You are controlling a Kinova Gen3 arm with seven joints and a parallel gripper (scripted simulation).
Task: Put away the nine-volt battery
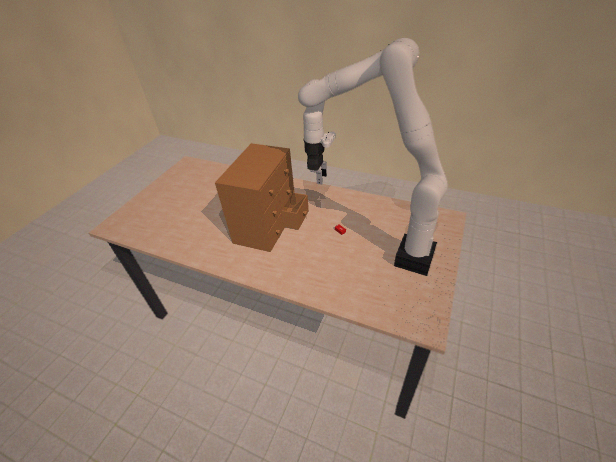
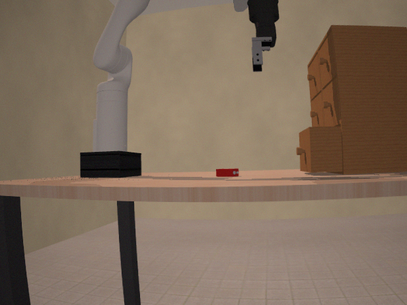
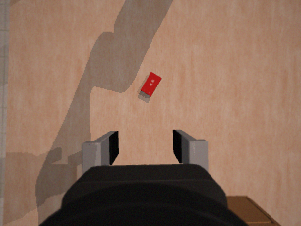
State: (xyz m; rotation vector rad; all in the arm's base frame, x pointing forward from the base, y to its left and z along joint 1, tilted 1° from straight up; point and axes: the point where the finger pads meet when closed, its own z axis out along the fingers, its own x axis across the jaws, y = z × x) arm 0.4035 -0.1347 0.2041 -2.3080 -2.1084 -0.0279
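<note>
Right now the nine-volt battery is 7 cm behind my hand, 1 cm to the left of it and 26 cm below it.
</note>
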